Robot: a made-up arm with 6 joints. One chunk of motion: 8 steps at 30 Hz.
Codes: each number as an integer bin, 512 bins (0 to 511) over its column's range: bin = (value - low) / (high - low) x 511, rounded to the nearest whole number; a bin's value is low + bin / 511 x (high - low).
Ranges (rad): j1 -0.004..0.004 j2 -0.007..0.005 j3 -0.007..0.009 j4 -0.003..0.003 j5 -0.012..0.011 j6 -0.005..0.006
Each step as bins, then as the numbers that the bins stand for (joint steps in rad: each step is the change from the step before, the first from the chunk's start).
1 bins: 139 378 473 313 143 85
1 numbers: -0.00182 0.00188 0.00781 0.00068 -0.00556 -0.00317
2 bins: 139 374 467 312 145 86
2 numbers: -0.00182 0.00178 0.00762 0.00066 -0.00547 -0.00315
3 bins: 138 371 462 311 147 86
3 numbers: -0.00184 0.00171 0.00747 0.00065 -0.00538 -0.00315
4 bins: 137 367 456 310 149 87
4 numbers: -0.00186 0.00162 0.00728 0.00064 -0.00529 -0.00313
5 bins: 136 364 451 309 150 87
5 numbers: -0.00187 0.00155 0.00712 0.00063 -0.00525 -0.00313
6 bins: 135 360 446 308 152 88
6 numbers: -0.00189 0.00145 0.00696 0.00062 -0.00516 -0.00311
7 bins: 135 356 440 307 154 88
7 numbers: -0.00189 0.00136 0.00678 0.00060 -0.00507 -0.00311
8 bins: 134 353 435 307 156 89
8 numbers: -0.00190 0.00129 0.00662 0.00060 -0.00498 -0.00308
